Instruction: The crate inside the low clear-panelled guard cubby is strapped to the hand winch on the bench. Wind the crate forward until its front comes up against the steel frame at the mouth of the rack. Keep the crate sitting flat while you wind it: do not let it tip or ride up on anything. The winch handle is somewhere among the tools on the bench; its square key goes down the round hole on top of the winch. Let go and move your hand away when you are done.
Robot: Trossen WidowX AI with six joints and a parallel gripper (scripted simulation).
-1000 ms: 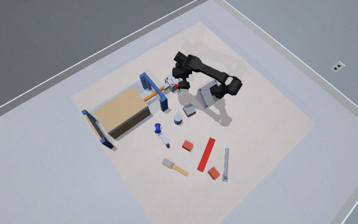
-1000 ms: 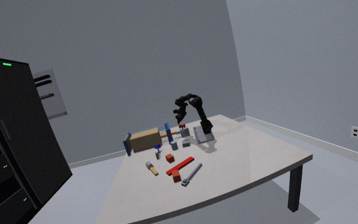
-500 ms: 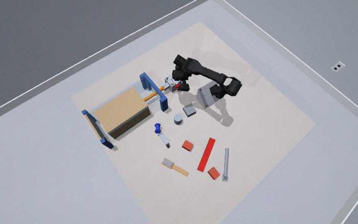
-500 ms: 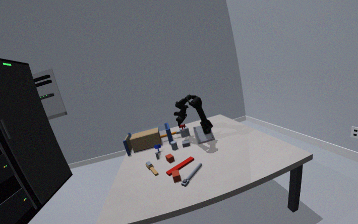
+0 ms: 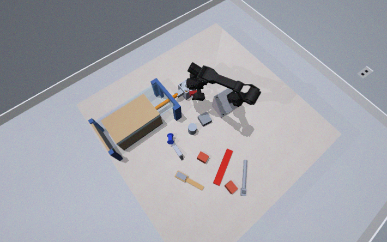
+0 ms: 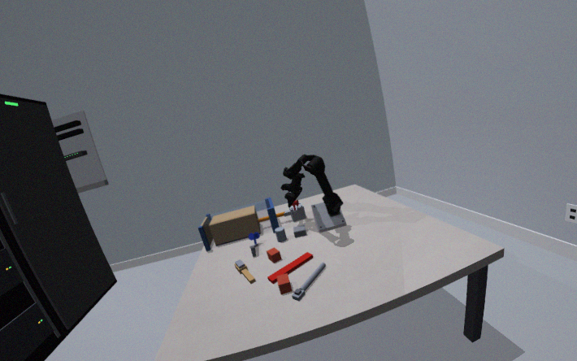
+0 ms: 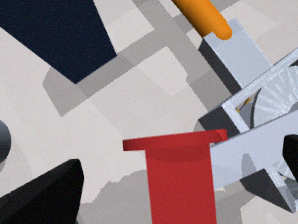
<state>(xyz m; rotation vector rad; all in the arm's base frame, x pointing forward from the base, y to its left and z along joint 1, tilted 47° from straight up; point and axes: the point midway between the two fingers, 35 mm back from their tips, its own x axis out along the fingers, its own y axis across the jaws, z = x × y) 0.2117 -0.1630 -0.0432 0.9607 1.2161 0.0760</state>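
My gripper tip is 10 mm to the right of the red knob, 10 mm past it and 10 mm above it. Also, from my gripper tip: blue frame: 130 mm ahead, 80 mm to the right, 30 mm below; then grey winch: 110 mm below, 100 mm to the right, 50 mm behind; then red-knobbed handle: 40 mm below, 30 mm to the right, 20 mm behind.
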